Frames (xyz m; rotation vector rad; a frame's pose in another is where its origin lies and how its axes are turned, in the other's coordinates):
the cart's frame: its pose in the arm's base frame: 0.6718 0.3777 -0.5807 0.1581 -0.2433 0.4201
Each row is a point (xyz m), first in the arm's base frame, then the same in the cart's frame.
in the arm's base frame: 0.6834 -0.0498 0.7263
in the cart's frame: 0.1932 -0.2578 1.3369
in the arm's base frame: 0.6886 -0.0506 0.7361
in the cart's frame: 0.2001 -0.2597 1.3454
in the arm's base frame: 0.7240 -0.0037 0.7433
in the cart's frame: 0.2513 -0.2316 1.3358
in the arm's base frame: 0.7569 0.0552 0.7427
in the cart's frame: 0.3029 -0.1924 1.3168
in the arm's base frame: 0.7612 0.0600 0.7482
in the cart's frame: 0.3100 -0.1894 1.3202
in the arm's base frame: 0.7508 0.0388 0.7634
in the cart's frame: 0.2967 -0.2026 1.3411
